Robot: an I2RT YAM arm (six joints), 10 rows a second.
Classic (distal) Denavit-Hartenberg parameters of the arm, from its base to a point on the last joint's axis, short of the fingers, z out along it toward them. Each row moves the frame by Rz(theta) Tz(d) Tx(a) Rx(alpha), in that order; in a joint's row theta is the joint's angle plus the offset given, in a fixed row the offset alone. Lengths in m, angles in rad.
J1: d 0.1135; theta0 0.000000; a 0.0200; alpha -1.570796
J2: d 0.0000; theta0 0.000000; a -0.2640; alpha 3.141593
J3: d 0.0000; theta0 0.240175; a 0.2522; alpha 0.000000
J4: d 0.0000; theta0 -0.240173; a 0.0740; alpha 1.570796
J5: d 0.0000; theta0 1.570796; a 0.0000; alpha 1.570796
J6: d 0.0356; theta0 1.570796; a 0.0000; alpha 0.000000
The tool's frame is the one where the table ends.
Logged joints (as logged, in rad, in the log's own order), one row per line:
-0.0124 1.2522 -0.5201 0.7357 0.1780 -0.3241
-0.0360 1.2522 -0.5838 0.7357 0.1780 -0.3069
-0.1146 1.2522 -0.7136 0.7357 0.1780 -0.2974
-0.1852 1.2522 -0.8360 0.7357 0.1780 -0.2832
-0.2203 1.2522 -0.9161 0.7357 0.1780 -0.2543
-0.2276 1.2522 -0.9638 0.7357 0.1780 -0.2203
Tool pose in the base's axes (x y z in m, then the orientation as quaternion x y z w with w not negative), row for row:
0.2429 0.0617 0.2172 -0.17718 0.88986 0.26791 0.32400
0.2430 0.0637 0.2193 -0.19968 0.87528 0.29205 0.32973
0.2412 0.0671 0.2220 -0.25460 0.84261 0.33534 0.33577
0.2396 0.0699 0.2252 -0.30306 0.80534 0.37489 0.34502
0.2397 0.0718 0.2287 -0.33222 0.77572 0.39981 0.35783
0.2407 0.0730 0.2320 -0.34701 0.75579 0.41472 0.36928
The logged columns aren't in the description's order. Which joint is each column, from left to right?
Columns, left to right: J6, J2, J5, J3, J1, J4.
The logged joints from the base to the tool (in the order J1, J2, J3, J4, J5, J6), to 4 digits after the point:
0.1780 1.2522 0.7357 -0.3241 -0.5201 -0.0124
0.1780 1.2522 0.7357 -0.3069 -0.5838 -0.0360
0.1780 1.2522 0.7357 -0.2974 -0.7136 -0.1146
0.1780 1.2522 0.7357 -0.2832 -0.8360 -0.1852
0.1780 1.2522 0.7357 -0.2543 -0.9161 -0.2203
0.1780 1.2522 0.7357 -0.2203 -0.9638 -0.2276

